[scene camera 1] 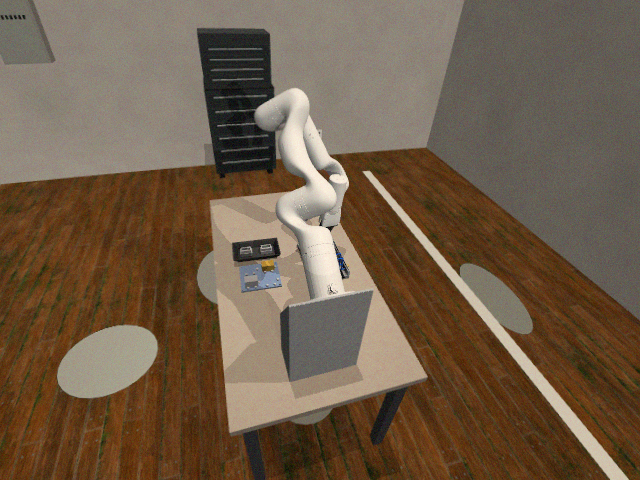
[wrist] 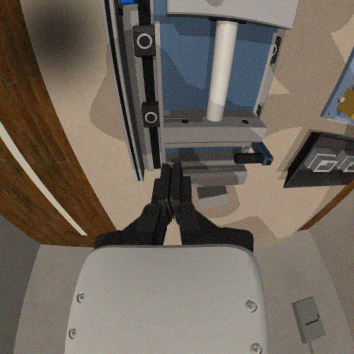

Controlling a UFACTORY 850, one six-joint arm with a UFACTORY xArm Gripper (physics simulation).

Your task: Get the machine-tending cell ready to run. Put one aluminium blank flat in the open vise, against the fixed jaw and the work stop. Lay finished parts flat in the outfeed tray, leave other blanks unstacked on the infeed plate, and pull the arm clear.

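My gripper is shut and empty. Its tips hang near the end of the vise, beside the rail. In the wrist view, the vise has a grey cross jaw on a pale screw, and blue bed shows between it and the grey end jaw. A black pin with a blue bracket is at that gap's right. The black outfeed tray holds two parts with square outlines. The blue infeed plate bears a grey block and a yellow block.
A small grey block is beyond the vise's end jaw. A long rail with black clamps runs along the vise's left side in the wrist view. A grey upright panel stands at the near end of the table.
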